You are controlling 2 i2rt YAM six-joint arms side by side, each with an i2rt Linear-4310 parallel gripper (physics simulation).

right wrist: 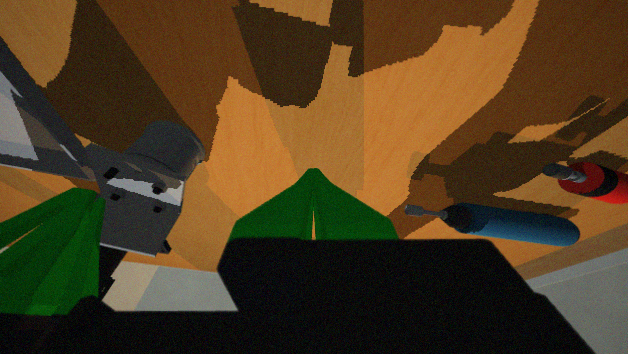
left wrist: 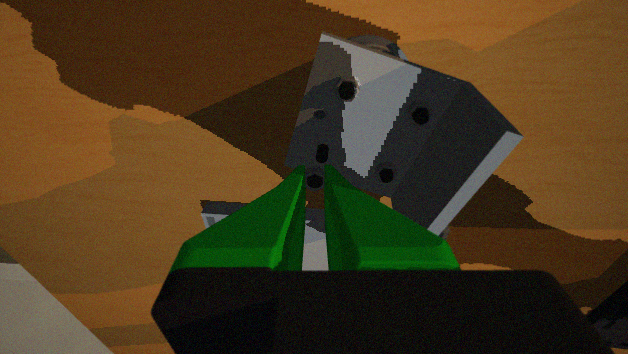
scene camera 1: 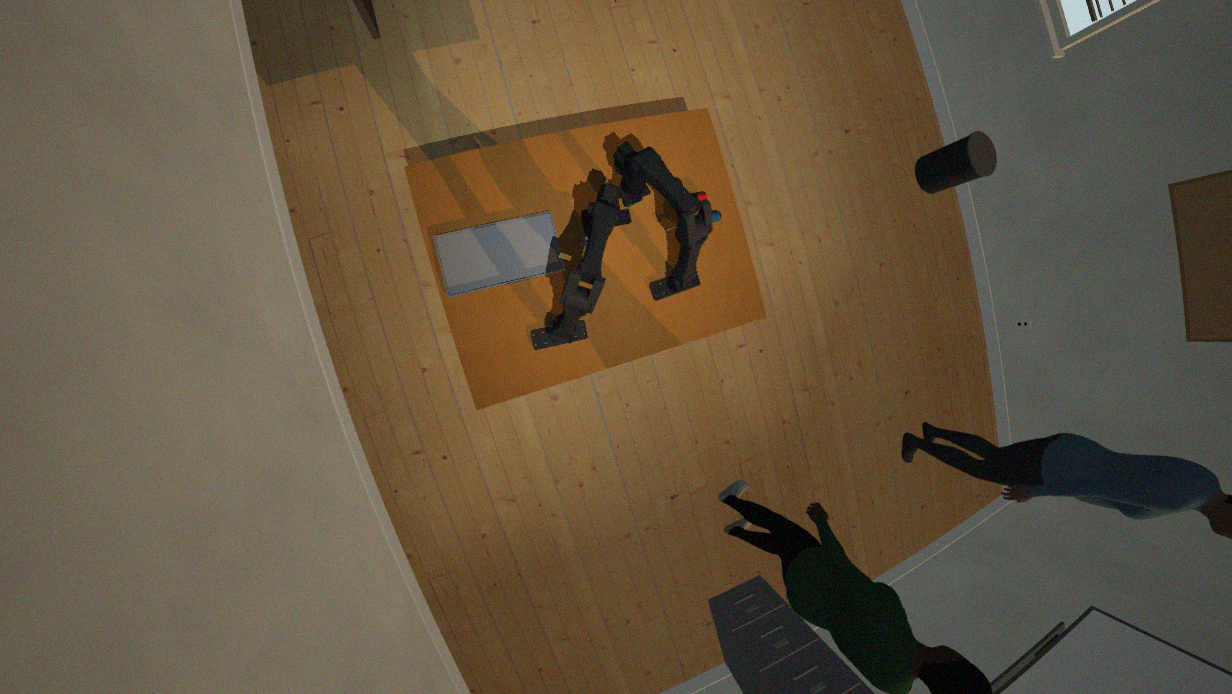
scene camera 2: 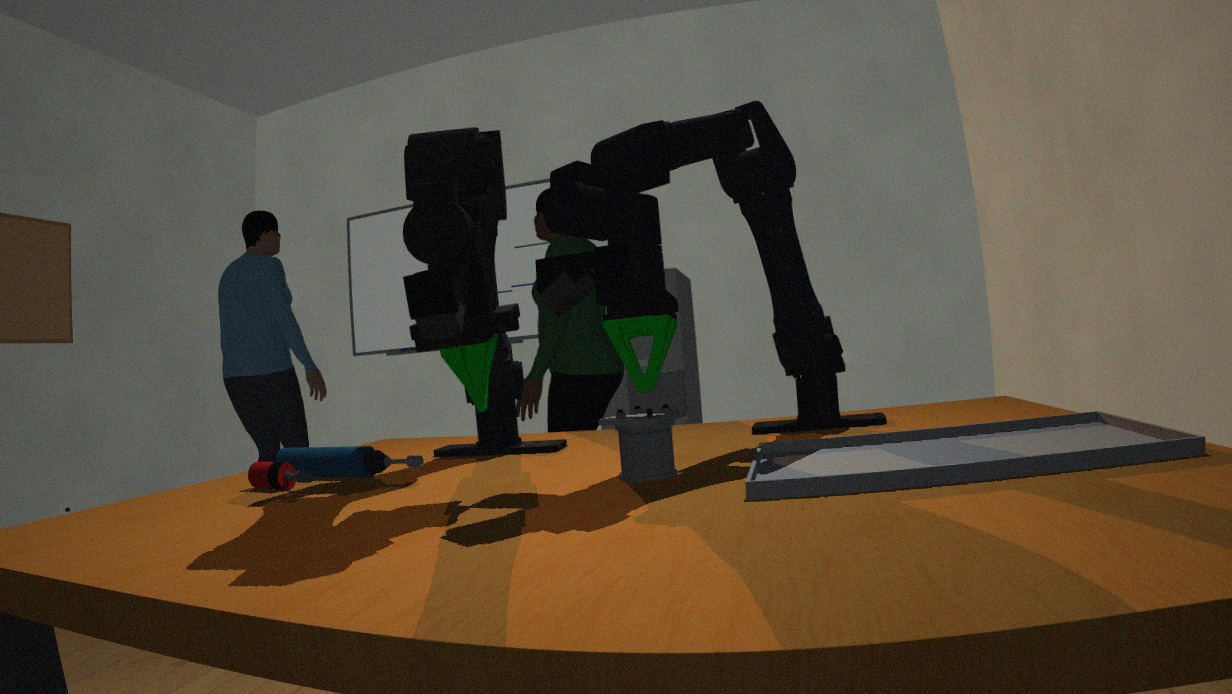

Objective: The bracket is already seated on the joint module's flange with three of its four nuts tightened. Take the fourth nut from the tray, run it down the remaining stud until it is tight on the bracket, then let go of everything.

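Pixels of known places: left gripper, between the fingertips: [right wrist: 90, 193] [left wrist: 314, 176] [scene camera 2: 646, 391]; right gripper, between the fingertips: [right wrist: 313, 176] [scene camera 1: 627, 205] [scene camera 2: 482, 410]; left arm's base, origin of its link: [scene camera 1: 559, 334] [scene camera 2: 819, 426]; right arm's base, origin of its link: [scene camera 1: 674, 284] [scene camera 2: 499, 451].
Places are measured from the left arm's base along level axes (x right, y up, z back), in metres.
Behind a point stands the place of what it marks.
The grey bracket [scene camera 2: 613, 420] {z -0.341, x 0.207, y 0.065 m} [left wrist: 370, 110] {z -0.312, x 0.194, y 0.066 m} [right wrist: 135, 220] {z -0.282, x 0.179, y 0.084 m} sits on the grey joint module [scene camera 2: 646, 452] {z -0.339, x 0.175, y 0.030 m} [right wrist: 167, 142] {z -0.338, x 0.192, y 0.026 m}. In the left wrist view three dark nut spots [left wrist: 347, 90] {z -0.324, x 0.206, y 0.074 m} [left wrist: 421, 115] {z -0.290, x 0.196, y 0.074 m} [left wrist: 386, 175] {z -0.300, x 0.163, y 0.074 m} show on it, with a dark elongated stud [left wrist: 322, 153] {z -0.333, x 0.173, y 0.074 m} near its lower left edge. My left gripper [scene camera 2: 644, 390] {z -0.335, x 0.172, y 0.092 m} [left wrist: 314, 176] {z -0.335, x 0.172, y 0.092 m} is shut on a small dark nut [left wrist: 314, 181] {z -0.335, x 0.172, y 0.097 m}, a little above the bracket and beside that stud in the left wrist view. My right gripper [scene camera 2: 482, 410] {z -0.400, x 0.326, y 0.087 m} [right wrist: 313, 176] {z -0.400, x 0.326, y 0.087 m} is shut and empty, above the table beside the module. The tray [scene camera 1: 465, 250] {z -0.360, x -0.260, y 0.004 m} [scene camera 2: 948, 475] {z -0.438, x -0.113, y 0.007 m} lies at the picture's right in scene camera 2.
A blue tool [scene camera 1: 716, 216] {z -0.326, x 0.687, y 0.040 m} [scene camera 2: 318, 461] {z -0.344, x 0.621, y 0.024 m} [right wrist: 525, 225] {z -0.341, x 0.620, y 0.032 m} and a red tool [scene camera 1: 700, 196] {z -0.414, x 0.641, y 0.034 m} [scene camera 2: 269, 475] {z -0.433, x 0.626, y 0.020 m} [right wrist: 592, 181] {z -0.421, x 0.611, y 0.026 m} lie near the table's edge on the right arm's side. The two grippers hang close to each other. Two people stand behind the table in scene camera 2.
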